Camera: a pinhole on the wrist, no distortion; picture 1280 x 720 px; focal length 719.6 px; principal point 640.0 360.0 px. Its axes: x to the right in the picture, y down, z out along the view. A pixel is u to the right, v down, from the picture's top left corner.
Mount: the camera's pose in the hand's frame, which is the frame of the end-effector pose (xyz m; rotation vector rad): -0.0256 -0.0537 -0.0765 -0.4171 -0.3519 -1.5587
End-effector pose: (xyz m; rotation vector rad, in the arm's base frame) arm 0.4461 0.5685 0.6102 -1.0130 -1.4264 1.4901
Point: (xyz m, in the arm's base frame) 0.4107 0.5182 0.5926
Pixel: 613.3 280.7
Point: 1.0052 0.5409 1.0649
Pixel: behind the camera
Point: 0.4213 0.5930 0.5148
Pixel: 204.7 601.6
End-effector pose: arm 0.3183 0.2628 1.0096 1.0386 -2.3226 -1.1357
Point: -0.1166 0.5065 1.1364
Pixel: 351.6 498.5
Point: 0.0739 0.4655 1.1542
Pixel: 245.3 393.7
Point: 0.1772 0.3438 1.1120
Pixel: 207.6 504.6
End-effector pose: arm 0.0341 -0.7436 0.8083 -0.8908 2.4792 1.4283
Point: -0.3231 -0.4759 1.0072
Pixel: 130.2 515.5
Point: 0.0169 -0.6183 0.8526
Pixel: 462.3 217.4
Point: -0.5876 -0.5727 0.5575
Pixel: outside the picture
